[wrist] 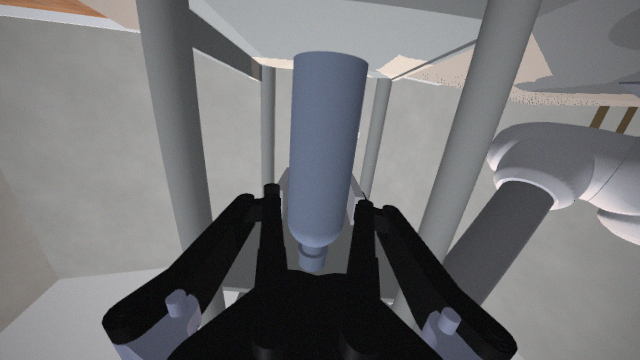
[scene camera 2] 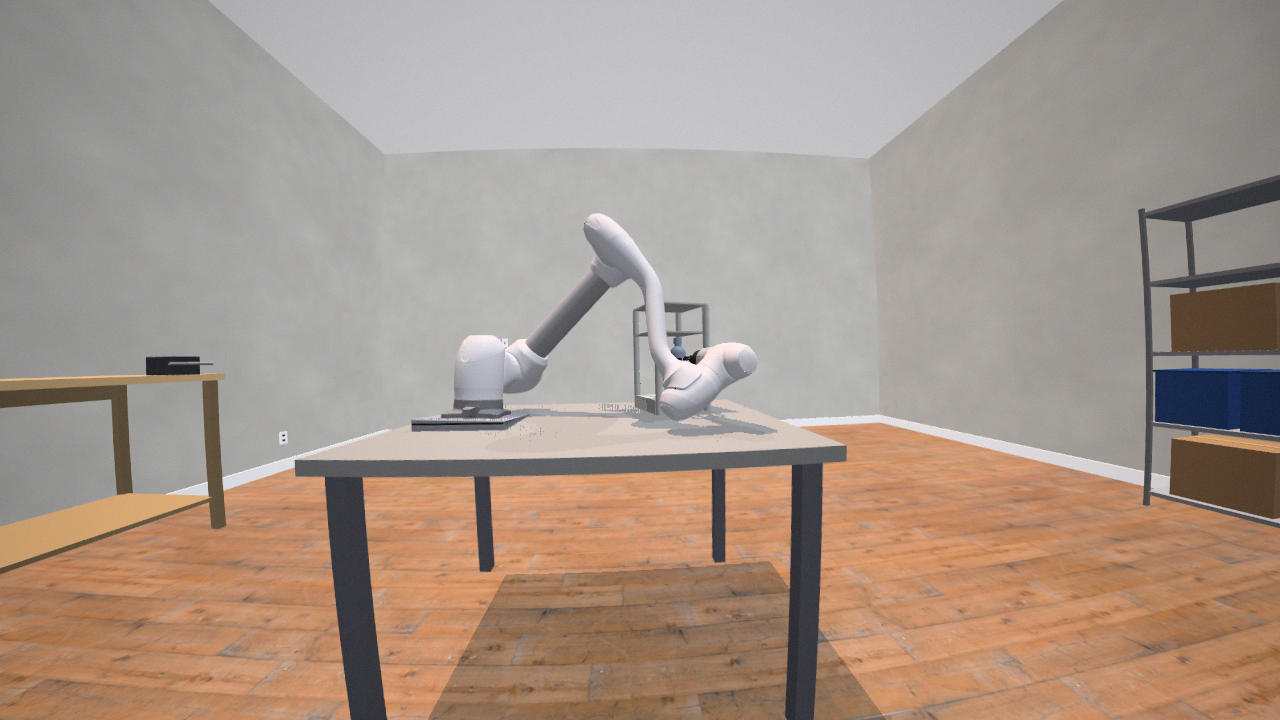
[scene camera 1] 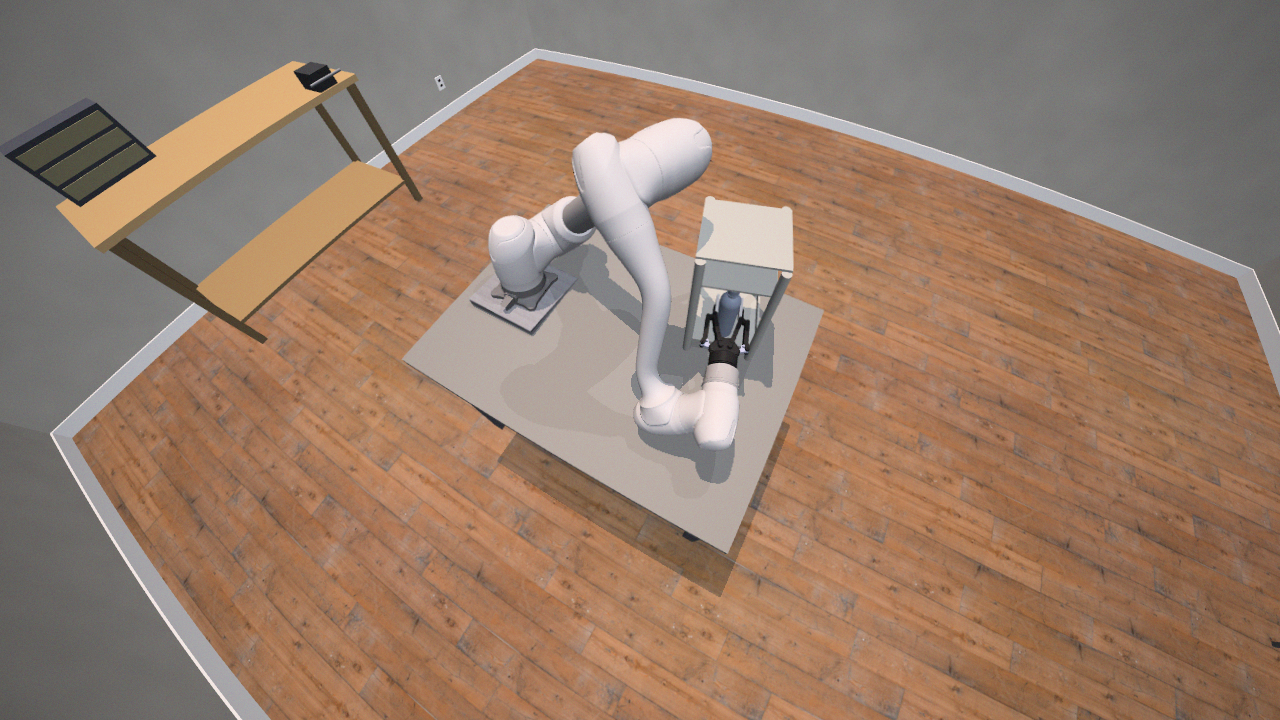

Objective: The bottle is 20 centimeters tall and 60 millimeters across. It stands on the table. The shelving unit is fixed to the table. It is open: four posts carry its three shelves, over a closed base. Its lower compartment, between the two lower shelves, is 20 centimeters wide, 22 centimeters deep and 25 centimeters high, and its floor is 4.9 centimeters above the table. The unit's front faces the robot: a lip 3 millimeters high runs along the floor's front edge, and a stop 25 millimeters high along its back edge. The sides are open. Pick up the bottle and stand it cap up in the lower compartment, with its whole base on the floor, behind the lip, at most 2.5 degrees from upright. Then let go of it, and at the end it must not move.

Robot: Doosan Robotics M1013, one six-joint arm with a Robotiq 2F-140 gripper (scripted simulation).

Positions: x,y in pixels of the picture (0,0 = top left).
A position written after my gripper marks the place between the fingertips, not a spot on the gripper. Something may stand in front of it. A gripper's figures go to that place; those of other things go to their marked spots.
My gripper [wrist: 318,181] is 0.22 m from the lens. A blue-grey bottle [wrist: 328,88]: 0.14 m from the lens. A shelving unit [wrist: 395,46] is 0.22 m from the lens. The marked spots on the shelving unit and the blue-grey bottle are 0.10 m apart.
